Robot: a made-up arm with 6 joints.
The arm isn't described. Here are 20 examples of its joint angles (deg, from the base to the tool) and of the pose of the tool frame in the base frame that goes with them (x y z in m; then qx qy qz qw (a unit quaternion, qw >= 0)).
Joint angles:
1: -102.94 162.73 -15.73 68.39 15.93 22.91
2: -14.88 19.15 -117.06 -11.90 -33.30 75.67
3: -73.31 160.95 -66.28 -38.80 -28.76 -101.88
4: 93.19 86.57 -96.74 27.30 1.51 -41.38
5: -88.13 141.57 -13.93 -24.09 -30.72 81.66
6: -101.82 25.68 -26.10 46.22 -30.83 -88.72
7: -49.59 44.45 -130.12 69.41 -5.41 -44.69
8: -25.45 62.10 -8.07 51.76 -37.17 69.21
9: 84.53 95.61 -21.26 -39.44 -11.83 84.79
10: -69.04 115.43 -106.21 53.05 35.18 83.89
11: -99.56 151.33 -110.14 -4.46 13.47 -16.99
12: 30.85 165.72 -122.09 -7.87 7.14 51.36
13: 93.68 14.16 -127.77 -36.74 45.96 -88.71
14: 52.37 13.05 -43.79 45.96 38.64 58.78
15: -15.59 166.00 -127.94 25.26 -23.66 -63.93
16: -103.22 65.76 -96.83 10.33 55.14 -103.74
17: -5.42 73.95 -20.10 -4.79 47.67 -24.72
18: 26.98 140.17 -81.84 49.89 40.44 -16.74
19: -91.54 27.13 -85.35 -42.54 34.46 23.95
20: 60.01 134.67 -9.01 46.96 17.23 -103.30
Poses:
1: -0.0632 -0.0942 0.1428 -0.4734 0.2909 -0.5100 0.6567
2: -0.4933 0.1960 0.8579 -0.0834 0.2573 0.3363 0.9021
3: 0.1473 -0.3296 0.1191 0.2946 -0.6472 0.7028 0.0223
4: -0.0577 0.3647 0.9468 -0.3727 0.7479 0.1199 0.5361
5: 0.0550 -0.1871 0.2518 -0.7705 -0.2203 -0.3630 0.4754
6: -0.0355 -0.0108 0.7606 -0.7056 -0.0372 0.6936 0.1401
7: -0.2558 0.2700 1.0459 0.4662 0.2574 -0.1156 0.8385
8: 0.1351 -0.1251 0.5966 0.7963 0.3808 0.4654 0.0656
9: -0.0379 0.2922 0.4484 0.3255 -0.8919 0.2487 0.1917
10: 0.1893 -0.5042 0.7566 -0.6599 -0.2354 -0.7120 0.0468
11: -0.0612 -0.6214 0.3583 -0.7087 -0.5350 0.2930 0.3545
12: 0.5537 0.4053 0.2803 -0.1558 -0.9709 0.1063 0.1474
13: 0.0261 -0.4380 0.8480 0.3215 0.4512 -0.2651 0.7892
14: -0.0693 -0.0389 0.8211 0.1683 -0.8486 -0.4112 0.2872
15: 0.6737 -0.1485 0.3457 0.2706 0.7171 -0.6090 0.2040
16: -0.0056 -0.1338 0.9337 -0.2367 -0.4452 0.7992 0.3271
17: 0.1710 0.0560 0.5016 0.1436 -0.8020 0.4578 0.3557
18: 0.4881 0.3183 0.3634 0.1068 -0.8892 0.1588 0.4157
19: 0.0239 0.1465 0.9356 0.8214 0.0775 -0.5369 0.1762
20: 0.0526 0.1697 0.2799 0.8013 -0.3586 0.4268 0.2172
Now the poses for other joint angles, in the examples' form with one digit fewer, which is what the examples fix.
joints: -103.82 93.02 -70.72 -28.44 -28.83 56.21
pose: -0.036 -0.386 0.745 0.882 0.360 -0.205 0.223
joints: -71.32 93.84 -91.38 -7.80 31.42 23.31
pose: 0.174 -0.370 0.806 -0.804 -0.556 0.194 0.083
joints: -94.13 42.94 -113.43 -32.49 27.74 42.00
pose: 0.041 0.174 1.045 0.789 0.091 -0.422 0.437
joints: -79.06 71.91 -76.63 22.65 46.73 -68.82
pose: 0.094 -0.217 0.841 -0.405 -0.704 0.572 0.117
